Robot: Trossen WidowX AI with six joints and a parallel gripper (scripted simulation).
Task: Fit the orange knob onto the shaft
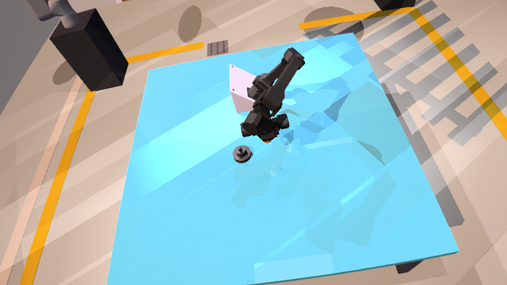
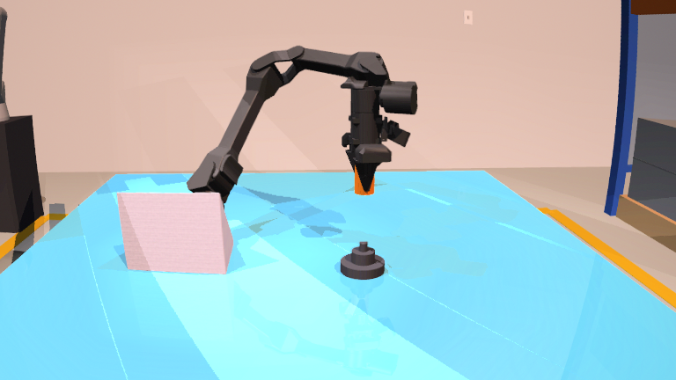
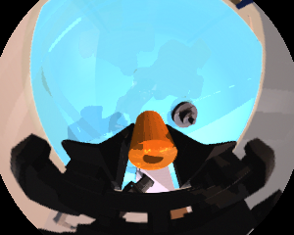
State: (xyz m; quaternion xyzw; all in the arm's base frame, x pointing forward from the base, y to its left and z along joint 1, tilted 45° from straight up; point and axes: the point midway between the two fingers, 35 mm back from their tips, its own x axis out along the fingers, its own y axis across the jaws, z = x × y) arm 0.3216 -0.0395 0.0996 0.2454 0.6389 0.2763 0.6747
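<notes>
My gripper tip is now 2 cm past the dark round pedestal, 13 cm to the left of it and 9 cm above it. From my gripper tip the other things lie so: orange knob 2 cm above.
</notes>
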